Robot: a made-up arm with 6 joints. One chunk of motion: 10 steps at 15 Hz.
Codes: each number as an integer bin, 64 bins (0 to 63) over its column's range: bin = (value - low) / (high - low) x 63, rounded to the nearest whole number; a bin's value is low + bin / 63 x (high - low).
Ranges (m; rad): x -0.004..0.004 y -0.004..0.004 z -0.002..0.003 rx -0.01..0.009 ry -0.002..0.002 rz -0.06..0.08
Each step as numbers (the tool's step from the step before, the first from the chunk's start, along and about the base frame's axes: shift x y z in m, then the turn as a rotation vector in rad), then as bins.
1 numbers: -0.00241 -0.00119 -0.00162 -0.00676 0.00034 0.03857
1 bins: 13 22 5 11 37 44
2 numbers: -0.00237 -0.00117 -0.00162 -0.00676 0.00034 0.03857
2 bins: 13 22 5 11 37 44
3 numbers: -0.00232 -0.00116 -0.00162 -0.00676 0.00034 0.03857
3 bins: 13 22 5 11 37 44
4 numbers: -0.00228 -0.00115 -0.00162 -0.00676 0.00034 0.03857
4 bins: 14 22 5 11 37 44
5 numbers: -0.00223 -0.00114 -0.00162 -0.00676 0.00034 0.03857
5 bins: 14 23 5 11 37 44
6 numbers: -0.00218 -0.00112 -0.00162 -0.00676 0.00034 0.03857
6 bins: 14 23 5 11 37 44
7 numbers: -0.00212 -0.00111 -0.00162 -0.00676 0.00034 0.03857
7 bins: 15 23 5 11 37 44
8 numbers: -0.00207 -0.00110 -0.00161 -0.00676 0.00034 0.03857
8 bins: 15 23 5 11 37 44
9 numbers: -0.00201 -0.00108 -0.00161 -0.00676 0.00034 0.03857
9 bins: 16 23 5 11 37 44
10 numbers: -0.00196 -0.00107 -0.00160 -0.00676 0.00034 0.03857
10 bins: 16 23 5 11 37 44
